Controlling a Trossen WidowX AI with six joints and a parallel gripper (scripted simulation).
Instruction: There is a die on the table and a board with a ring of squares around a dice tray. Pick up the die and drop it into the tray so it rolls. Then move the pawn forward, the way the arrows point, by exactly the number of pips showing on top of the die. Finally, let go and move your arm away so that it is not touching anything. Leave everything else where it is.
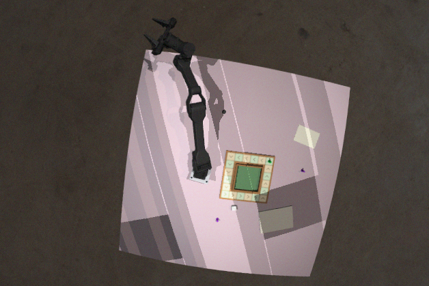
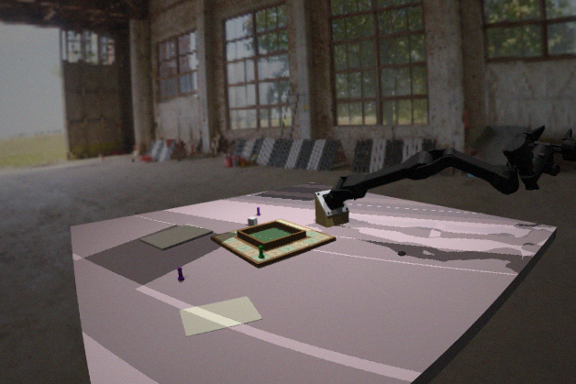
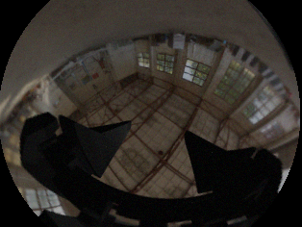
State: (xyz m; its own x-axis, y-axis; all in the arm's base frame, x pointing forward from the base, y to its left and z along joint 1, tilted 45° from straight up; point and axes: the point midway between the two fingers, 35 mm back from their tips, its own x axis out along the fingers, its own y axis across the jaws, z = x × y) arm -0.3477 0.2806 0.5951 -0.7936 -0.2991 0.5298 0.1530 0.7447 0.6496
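The white die lies 60 cm ahead of my gripper tip, 80 cm to the right of it and 32 cm below it. From my gripper tip the other things lie so: black dot 42 cm ahead, 27 cm to the right, 33 cm below; green pawn 73 cm ahead, 49 cm to the right, 31 cm below; green dice tray 63 cm ahead, 61 cm to the right, 33 cm below.
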